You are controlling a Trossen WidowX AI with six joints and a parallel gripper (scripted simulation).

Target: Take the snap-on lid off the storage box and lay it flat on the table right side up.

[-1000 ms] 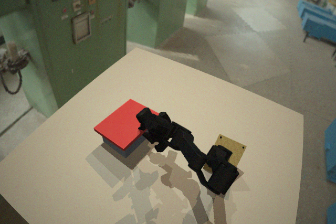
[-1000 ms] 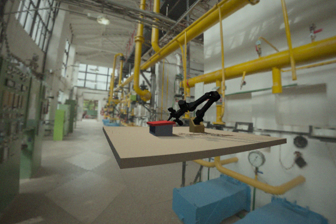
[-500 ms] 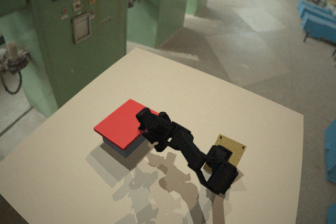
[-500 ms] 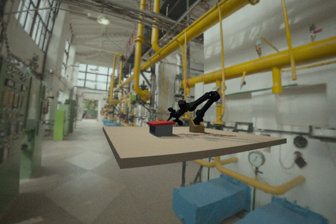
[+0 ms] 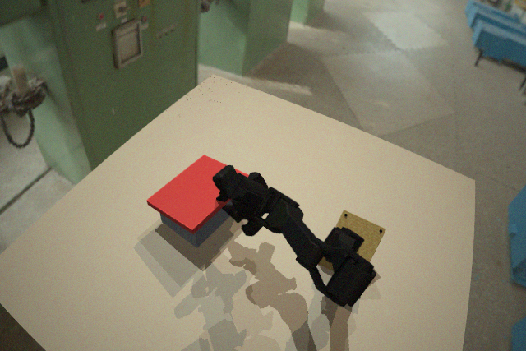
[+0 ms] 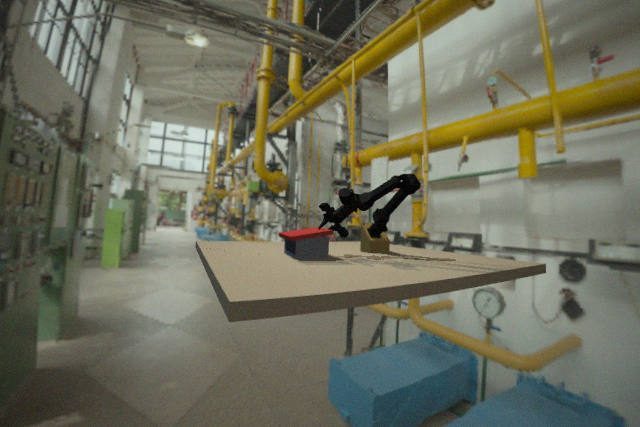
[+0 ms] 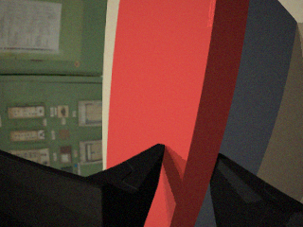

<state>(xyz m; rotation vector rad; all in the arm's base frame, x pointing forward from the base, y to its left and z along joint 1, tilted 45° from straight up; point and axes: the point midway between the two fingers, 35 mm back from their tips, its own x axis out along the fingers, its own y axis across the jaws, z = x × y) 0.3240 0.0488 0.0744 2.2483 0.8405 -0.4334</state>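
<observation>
Right now the lid is 8 cm ahead of my gripper tip and 1 cm below it. Also, from my gripper tip: storage box 7 cm ahead, 6 cm below.
</observation>
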